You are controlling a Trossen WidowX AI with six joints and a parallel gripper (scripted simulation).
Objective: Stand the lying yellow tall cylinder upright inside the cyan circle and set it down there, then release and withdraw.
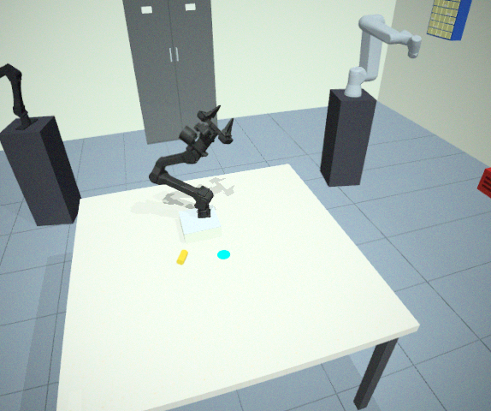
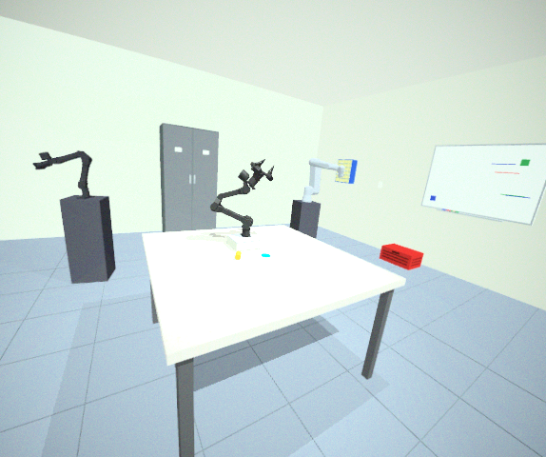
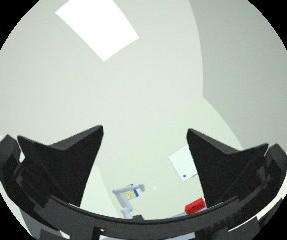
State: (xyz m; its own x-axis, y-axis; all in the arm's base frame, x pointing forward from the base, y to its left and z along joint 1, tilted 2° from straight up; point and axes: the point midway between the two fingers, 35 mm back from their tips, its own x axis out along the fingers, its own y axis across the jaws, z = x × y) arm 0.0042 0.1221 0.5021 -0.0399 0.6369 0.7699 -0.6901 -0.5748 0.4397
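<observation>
The yellow cylinder lies 230 mm ahead of my gripper tip, 240 mm to the right of it and 580 mm below it. Also, from my gripper tip: cyan circle 220 mm ahead, 50 mm to the right, 600 mm below.
</observation>
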